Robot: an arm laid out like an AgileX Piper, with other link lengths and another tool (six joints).
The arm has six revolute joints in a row. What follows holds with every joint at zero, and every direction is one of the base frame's.
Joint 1 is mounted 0.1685 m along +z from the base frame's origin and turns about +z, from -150 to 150 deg.
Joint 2 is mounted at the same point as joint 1 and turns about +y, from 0 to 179.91 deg.
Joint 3 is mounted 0.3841 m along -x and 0.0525 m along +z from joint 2 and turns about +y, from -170 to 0 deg.
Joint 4 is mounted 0.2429 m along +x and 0.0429 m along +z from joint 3 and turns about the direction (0.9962, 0, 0.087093), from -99.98 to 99.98 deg.
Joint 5 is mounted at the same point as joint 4 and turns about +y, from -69.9 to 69.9 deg.
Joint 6 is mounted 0.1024 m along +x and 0.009 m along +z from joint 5 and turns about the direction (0.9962, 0, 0.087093), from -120 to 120 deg.
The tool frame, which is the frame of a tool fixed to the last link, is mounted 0.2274 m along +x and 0.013 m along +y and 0.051 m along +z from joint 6; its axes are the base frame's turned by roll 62.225, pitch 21.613 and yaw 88.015 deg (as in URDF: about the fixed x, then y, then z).
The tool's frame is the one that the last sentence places.
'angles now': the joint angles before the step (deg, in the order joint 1, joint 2, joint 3, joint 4, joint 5, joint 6). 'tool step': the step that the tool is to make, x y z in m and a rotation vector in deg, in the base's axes. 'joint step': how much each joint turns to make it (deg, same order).
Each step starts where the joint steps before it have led.
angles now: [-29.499, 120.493, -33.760, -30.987, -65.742, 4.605]
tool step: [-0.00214, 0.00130, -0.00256, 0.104, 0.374, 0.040]
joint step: [-0.001, -0.001, 0.459, -0.001, -0.025, -0.128]
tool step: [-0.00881, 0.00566, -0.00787, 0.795, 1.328, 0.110]
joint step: [0.001, -0.234, 1.866, -0.104, -0.099, 0.000]
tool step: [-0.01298, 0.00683, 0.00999, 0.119, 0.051, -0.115]
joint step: [0.000, -2.576, 2.790, 0.123, -0.129, -0.001]
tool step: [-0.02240, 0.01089, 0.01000, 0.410, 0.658, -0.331]
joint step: [0.000, -3.812, 4.587, 0.333, 0.000, 0.000]
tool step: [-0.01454, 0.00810, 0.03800, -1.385, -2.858, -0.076]
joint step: [0.000, -5.866, 2.582, 0.000, 0.001, 0.244]
